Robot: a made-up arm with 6 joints.
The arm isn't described. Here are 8 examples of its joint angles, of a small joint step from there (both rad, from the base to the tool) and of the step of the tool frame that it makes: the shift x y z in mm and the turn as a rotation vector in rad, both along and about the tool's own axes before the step.
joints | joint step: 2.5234 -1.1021 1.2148 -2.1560 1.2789 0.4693 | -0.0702 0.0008 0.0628 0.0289 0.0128 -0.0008
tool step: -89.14 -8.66 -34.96 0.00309 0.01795 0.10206
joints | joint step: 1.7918 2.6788 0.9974 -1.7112 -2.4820 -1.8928 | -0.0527 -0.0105 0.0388 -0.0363 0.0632 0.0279
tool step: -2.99 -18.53 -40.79 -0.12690 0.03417 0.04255
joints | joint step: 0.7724 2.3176 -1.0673 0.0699 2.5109 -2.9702 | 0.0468 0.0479 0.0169 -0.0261 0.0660 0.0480
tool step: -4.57 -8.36 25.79 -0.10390 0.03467 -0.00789
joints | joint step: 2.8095 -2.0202 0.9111 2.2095 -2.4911 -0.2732 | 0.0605 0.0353 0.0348 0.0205 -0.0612 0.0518
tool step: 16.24 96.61 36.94 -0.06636 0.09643 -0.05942
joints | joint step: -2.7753 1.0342 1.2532 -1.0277 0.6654 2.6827 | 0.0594 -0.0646 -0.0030 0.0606 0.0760 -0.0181
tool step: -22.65 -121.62 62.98 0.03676 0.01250 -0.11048
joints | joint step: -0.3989 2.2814 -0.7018 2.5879 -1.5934 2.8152 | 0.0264 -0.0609 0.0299 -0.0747 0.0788 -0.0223
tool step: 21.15 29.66 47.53 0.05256 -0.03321 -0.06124
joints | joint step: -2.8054 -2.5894 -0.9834 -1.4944 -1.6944 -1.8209 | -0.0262 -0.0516 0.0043 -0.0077 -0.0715 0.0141
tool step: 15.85 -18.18 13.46 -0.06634 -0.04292 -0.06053
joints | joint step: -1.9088 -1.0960 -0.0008 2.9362 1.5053 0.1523 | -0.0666 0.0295 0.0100 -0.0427 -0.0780 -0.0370
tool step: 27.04 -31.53 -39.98 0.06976 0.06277 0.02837
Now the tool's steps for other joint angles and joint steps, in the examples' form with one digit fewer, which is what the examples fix.
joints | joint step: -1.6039 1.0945 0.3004 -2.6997 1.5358 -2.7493 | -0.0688 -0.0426 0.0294 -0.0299 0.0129 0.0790
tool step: -22.0 -90.4 -77.4 -0.0015 -0.0604 0.0547
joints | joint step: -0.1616 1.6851 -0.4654 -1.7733 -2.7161 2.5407 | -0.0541 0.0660 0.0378 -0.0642 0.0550 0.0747
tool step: -61.7 -18.9 4.3 -0.1576 -0.0150 -0.0837
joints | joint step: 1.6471 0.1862 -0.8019 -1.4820 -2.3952 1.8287 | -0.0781 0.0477 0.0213 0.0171 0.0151 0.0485
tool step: -50.5 5.5 14.7 -0.0632 -0.0381 -0.0677
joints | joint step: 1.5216 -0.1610 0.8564 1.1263 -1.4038 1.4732 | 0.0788 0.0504 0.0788 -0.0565 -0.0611 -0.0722
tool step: 16.4 -27.7 31.0 0.0958 -0.1194 0.0282
